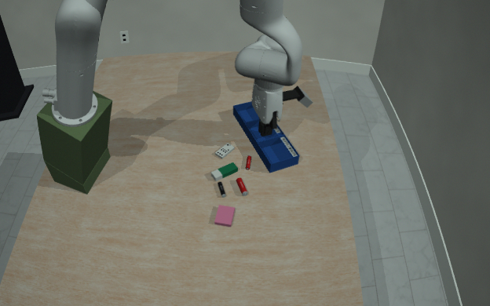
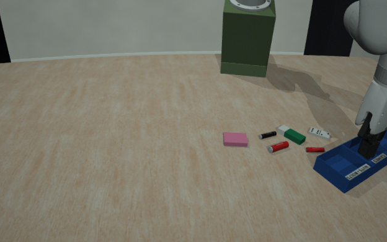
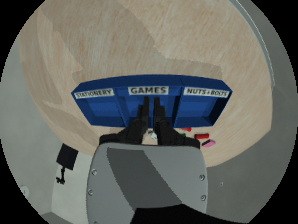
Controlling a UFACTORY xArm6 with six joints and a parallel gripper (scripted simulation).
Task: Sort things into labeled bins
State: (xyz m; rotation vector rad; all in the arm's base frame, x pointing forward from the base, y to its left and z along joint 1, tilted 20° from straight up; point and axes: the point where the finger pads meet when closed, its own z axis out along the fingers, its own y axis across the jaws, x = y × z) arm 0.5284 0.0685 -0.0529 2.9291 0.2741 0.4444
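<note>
My gripper is now 2 cm above the blue bin. Also, from my hand: white domino: 12 cm behind, 4 cm to the right, 3 cm below; then green-and-white eraser: 13 cm behind, 12 cm to the right, 3 cm below; then thin red battery: 6 cm behind, 9 cm to the right, 3 cm below.
</note>
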